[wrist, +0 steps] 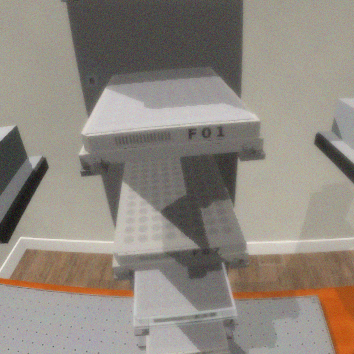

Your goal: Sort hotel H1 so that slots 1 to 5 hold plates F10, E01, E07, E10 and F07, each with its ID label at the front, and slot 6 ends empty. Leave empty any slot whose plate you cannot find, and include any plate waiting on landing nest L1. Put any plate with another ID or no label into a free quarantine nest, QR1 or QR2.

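Frame: origin at the arm's base, x right, y up, z back, level; metres.
Seen in the pictures: gripper, fingertip midpoint: (182, 129).
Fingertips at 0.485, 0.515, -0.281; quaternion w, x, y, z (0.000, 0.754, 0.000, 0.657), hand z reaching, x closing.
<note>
Pixels of each thing's top centre, then the offset from my fingertips to it, as dx, dy, dz. Level surfaces: height alone.
- white plate, middle of its top: (163, 88) +0.072, -0.003, -0.015
- plate with round wells, middle of its top: (172, 189) +0.072, -0.082, -0.015
- smooth pale plate, middle of its top: (177, 255) +0.072, -0.160, -0.015
- perforated grey deck, its level: dy -0.502
My gripper (182, 129) is open, with one dark-edged finger at the left edge and one at the right edge of the wrist view. A white plate (172, 105) labelled F01 at its front lies on the top visible shelf of the hotel (155, 35), between the two fingers in the view and apart from both. Below it is a plate with round wells (145, 210); its front label is in shadow and looks like F07. Under that lies a smooth pale plate (175, 295) whose label is too blurred to read. Part of another pale plate (185, 339) shows at the bottom edge.
The hotel's shelf brackets (252, 150) stick out beside the plates. A beige wall (285, 60) stands behind. A perforated grey deck (65, 320) with an orange border (339, 312) lies below, with wooden floor (65, 267) beyond it. Landing nest L1 and the quarantine nests do not show.
</note>
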